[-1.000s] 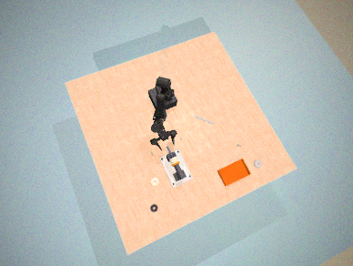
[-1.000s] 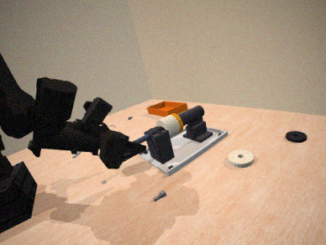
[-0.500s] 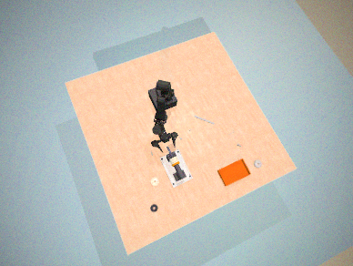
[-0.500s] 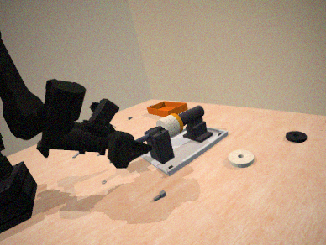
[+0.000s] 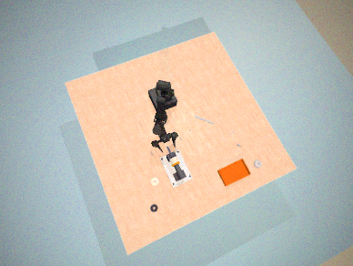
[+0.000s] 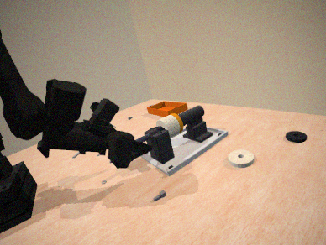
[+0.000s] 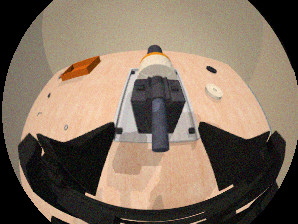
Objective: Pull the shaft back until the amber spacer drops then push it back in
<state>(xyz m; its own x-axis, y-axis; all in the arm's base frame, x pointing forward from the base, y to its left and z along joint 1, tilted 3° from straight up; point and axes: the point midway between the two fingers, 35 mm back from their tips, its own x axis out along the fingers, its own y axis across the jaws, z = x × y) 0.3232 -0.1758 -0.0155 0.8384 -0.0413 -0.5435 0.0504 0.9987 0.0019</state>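
The shaft lies 80 mm ahead of my gripper tip, 10 mm to the right of it and 10 mm above it. Round my gripper tip: cream washer 180 mm to the right, 140 mm ahead, 70 mm below; then black washer 290 mm ahead, 260 mm to the right, 70 mm below; then amber spacer 110 mm ahead, 10 mm to the right, 10 mm above.
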